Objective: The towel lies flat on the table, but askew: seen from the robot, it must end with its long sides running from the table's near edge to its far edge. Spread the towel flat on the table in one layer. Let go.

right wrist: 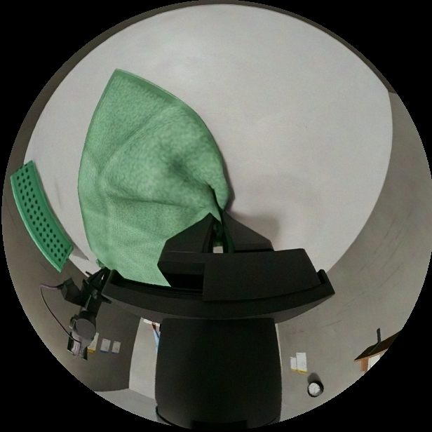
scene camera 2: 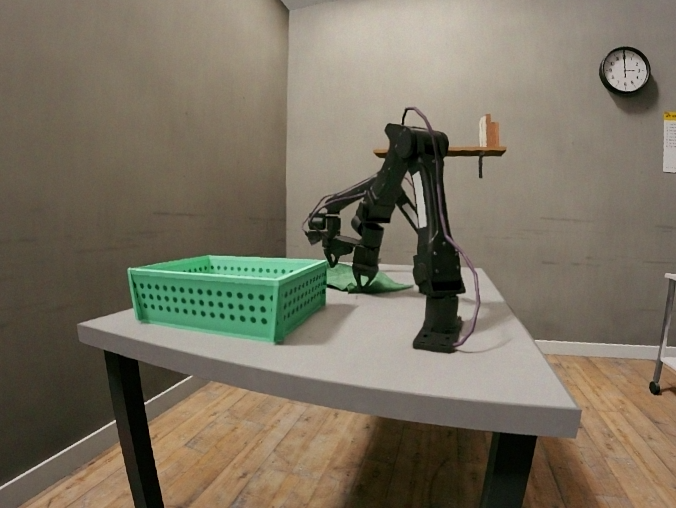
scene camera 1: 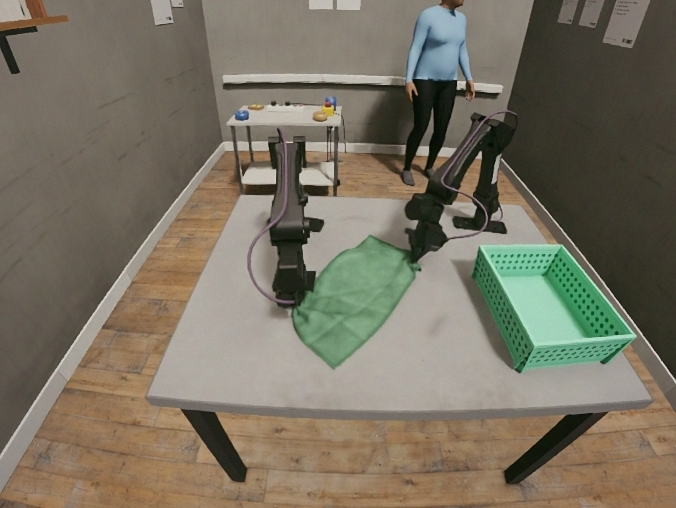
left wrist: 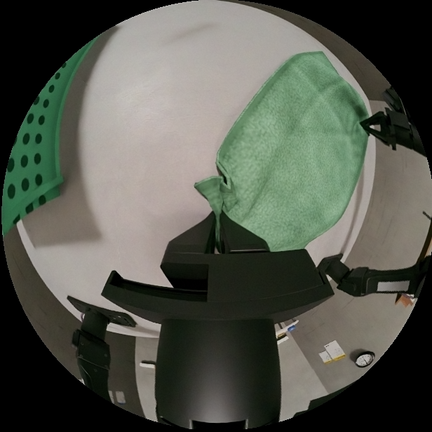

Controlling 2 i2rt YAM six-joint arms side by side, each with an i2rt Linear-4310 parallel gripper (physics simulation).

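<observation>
The green towel (scene camera 1: 355,297) (scene camera 2: 389,282) (left wrist: 295,150) (right wrist: 145,165) lies askew on the table, running diagonally from lower left to upper right in scene camera 1, with shallow creases. My left gripper (scene camera 1: 414,260) (scene camera 2: 362,286) (left wrist: 217,215) is shut on the towel's corner at the upper right in scene camera 1; the cloth is bunched there and a small tip sticks out past the fingers. My right gripper (scene camera 1: 296,305) (right wrist: 217,214) is shut on the towel's left edge in scene camera 1, where folds gather at the fingertips. The towel's two other corners, at top and bottom, are loose.
A green perforated basket (scene camera 1: 532,343) (scene camera 2: 204,305) (left wrist: 35,150) (right wrist: 40,217) stands on the table (scene camera 1: 382,393) (scene camera 2: 338,363), at the right in scene camera 1. A cart (scene camera 1: 284,121) and a standing person (scene camera 1: 441,49) are behind the table.
</observation>
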